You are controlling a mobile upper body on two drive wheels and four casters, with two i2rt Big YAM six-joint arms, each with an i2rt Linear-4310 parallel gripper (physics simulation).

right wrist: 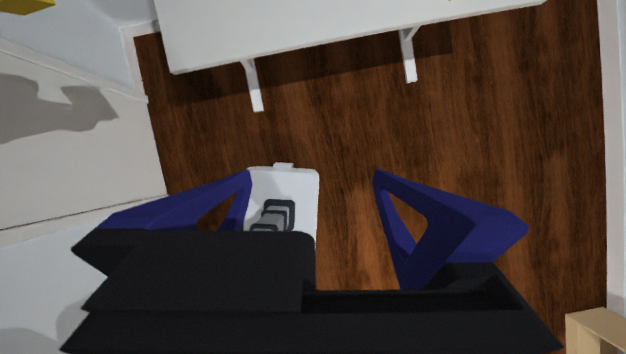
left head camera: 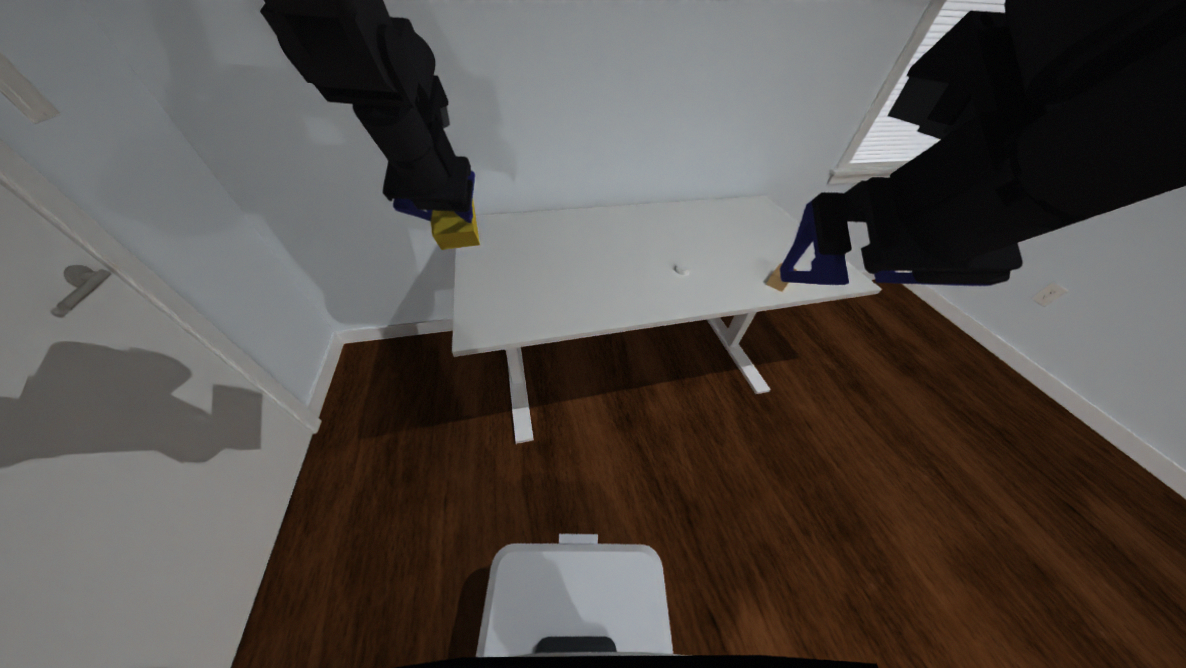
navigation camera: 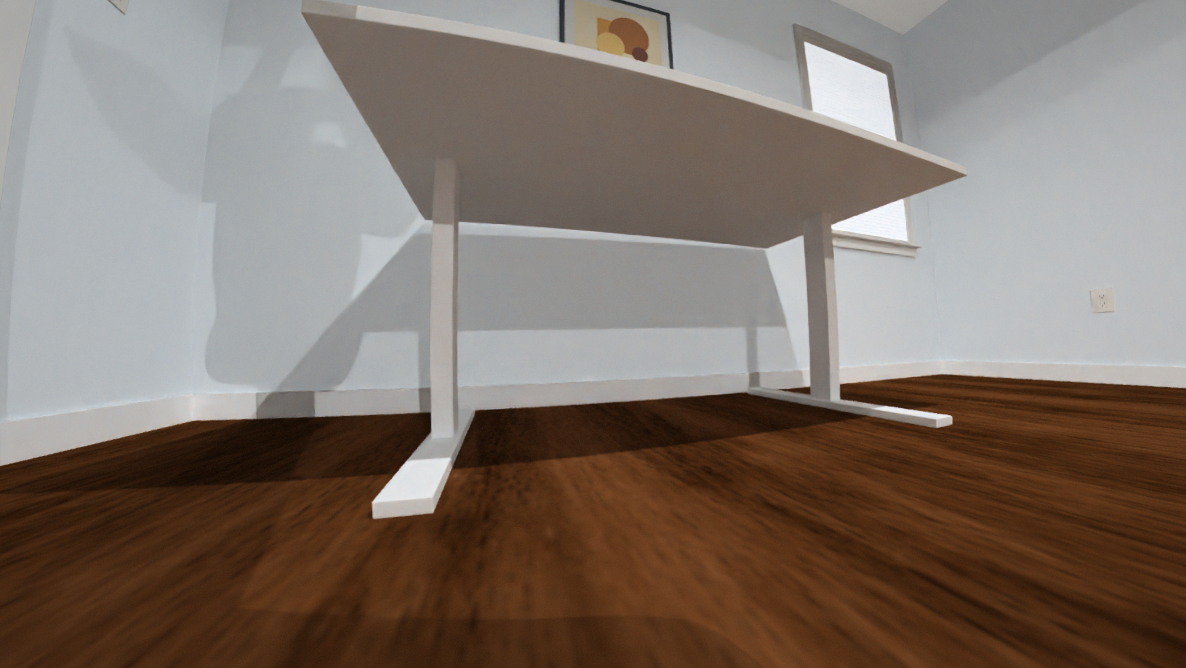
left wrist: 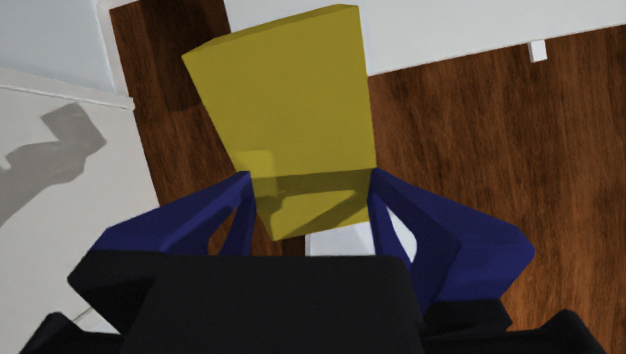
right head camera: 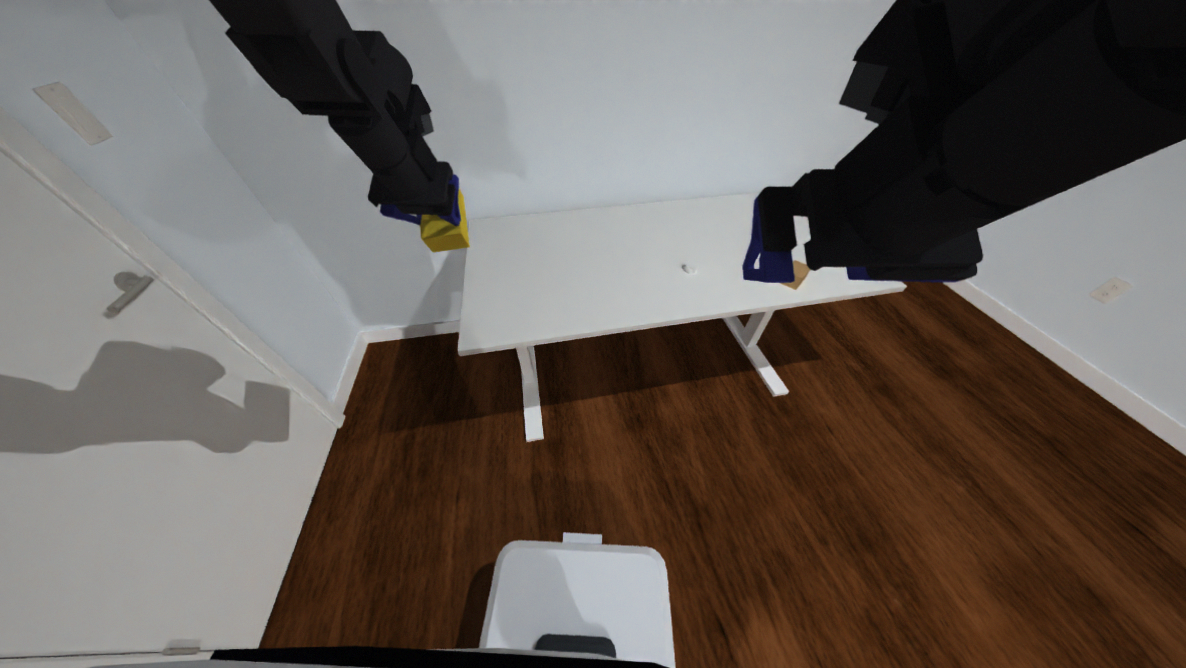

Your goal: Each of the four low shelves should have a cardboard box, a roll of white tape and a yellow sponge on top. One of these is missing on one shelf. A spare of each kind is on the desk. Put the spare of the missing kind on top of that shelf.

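Places are measured from the left arm's base along level axes (x right, y ahead, z up), in centimetres.
Where they show: left gripper, fingertip midpoint: (left head camera: 452, 219) (left wrist: 312, 176) (right head camera: 441, 222); right gripper, fingertip midpoint: (right wrist: 312, 176) (left head camera: 829, 275) (right head camera: 796, 272).
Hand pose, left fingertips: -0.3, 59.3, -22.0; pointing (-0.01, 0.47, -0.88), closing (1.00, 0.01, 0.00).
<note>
After its pixels a point has its place, as x, y, z.
My left gripper (left head camera: 444, 214) {-0.3, 59.3, -22.0} (right head camera: 431, 214) {-0.3, 59.3, -22.0} (left wrist: 312, 176) {-0.3, 59.3, -22.0} is shut on a yellow sponge (left head camera: 456, 234) {0.8, 56.5, -22.9} (right head camera: 448, 236) {1.4, 56.6, -22.8} (left wrist: 295, 95) {-0.9, 62.7, -18.9} (right wrist: 25, 6) {0.6, 57.5, -24.8}, held in the air near the desk's left end. My right gripper (left head camera: 863, 279) (right head camera: 821, 276) {44.4, 35.6, -12.5} (right wrist: 312, 176) {44.4, 35.6, -12.5} is open and empty. In the head views it overlaps the right part of the white desk (left head camera: 564, 273) {14.6, 107.7, -69.0} (right head camera: 564, 273) {12.3, 107.7, -69.0} (right wrist: 300, 25) {36.3, 89.6, -69.0} (navigation camera: 622, 149) {33.1, 103.7, -71.5}. A small white tape roll (left head camera: 680, 269) {57.0, 110.0, -66.9} (right head camera: 688, 268) {57.1, 110.0, -67.0} lies on the desk. The cardboard box (left head camera: 776, 281) {90.5, 104.2, -66.1} (right head camera: 799, 275) {92.8, 103.7, -64.0} on it is partly hidden by my right gripper. The shelves' tops do not show.
A light wooden corner (right wrist: 595, 320) {296.6, -85.5, -131.3} shows at the lower right of the right wrist view. The robot's white base (left head camera: 580, 589) {23.4, 20.5, -115.0} (right head camera: 585, 580) {24.2, 22.5, -115.0} stands on the brown floor. A door (left head camera: 124, 514) {-85.3, 32.7, -87.5} (right head camera: 149, 514) {-84.4, 28.7, -86.4} is at the left, walls behind and at the right. Desk feet (navigation camera: 414, 485) reach forward.
</note>
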